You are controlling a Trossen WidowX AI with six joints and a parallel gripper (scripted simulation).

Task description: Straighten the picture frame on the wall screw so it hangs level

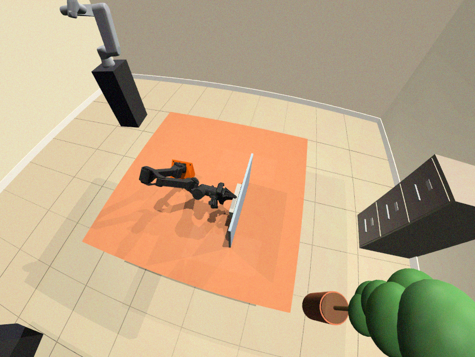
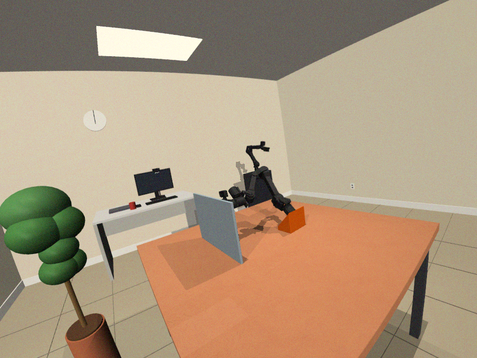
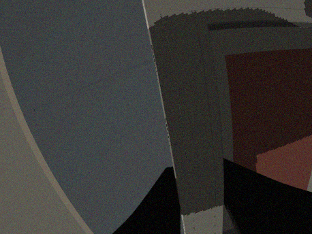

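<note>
My gripper tip is 5 cm above the picture frame and 1 cm to the right of it. Round my gripper tip: wall panel: 7 cm below, 2 cm to the left, 2 cm ahead.
</note>
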